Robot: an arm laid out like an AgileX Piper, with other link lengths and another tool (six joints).
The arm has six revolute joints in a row. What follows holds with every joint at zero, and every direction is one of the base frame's. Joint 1 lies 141.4 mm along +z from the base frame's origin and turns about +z. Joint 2 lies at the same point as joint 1 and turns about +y. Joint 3 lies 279.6 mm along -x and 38.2 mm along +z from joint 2 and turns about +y. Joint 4 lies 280.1 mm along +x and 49.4 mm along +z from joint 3 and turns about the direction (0.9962, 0, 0.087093). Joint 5 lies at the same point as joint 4 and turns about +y. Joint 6 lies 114.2 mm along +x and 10 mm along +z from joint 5 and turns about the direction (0.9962, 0, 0.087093). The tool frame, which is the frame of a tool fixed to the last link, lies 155.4 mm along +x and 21 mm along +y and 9.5 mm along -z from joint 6; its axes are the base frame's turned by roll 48.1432, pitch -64.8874 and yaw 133.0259 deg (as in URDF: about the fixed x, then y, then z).
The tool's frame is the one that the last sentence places.
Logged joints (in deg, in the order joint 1, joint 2, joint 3, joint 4, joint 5, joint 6), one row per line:
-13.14, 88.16, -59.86, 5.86, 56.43, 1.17
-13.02, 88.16, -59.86, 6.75, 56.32, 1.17
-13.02, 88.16, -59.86, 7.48, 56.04, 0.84
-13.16, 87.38, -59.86, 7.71, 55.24, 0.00
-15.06, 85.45, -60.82, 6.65, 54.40, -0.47
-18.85, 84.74, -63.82, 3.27, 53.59, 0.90
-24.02, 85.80, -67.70, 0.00, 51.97, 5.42
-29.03, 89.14, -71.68, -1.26, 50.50, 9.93
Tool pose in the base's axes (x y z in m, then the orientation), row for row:
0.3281, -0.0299, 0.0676, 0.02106, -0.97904, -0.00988, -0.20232
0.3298, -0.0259, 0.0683, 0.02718, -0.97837, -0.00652, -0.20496
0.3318, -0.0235, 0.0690, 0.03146, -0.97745, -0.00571, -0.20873
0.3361, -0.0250, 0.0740, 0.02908, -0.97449, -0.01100, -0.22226
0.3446, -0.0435, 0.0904, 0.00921, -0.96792, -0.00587, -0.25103
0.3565, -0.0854, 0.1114, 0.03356, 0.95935, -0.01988, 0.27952
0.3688, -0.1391, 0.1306, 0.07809, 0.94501, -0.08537, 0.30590
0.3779, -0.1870, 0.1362, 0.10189, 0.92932, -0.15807, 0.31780
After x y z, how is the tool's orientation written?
As a quaternion, w x y z.
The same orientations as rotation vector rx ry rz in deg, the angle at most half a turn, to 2 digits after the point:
-173.90, -1.75, -35.94
-173.12, -1.15, -36.27
-172.50, -1.01, -36.84
-172.23, -1.94, -39.28
-173.21, -1.05, -44.92
169.09, -3.50, 49.27
162.13, -14.65, 52.48
157.23, -26.74, 53.77

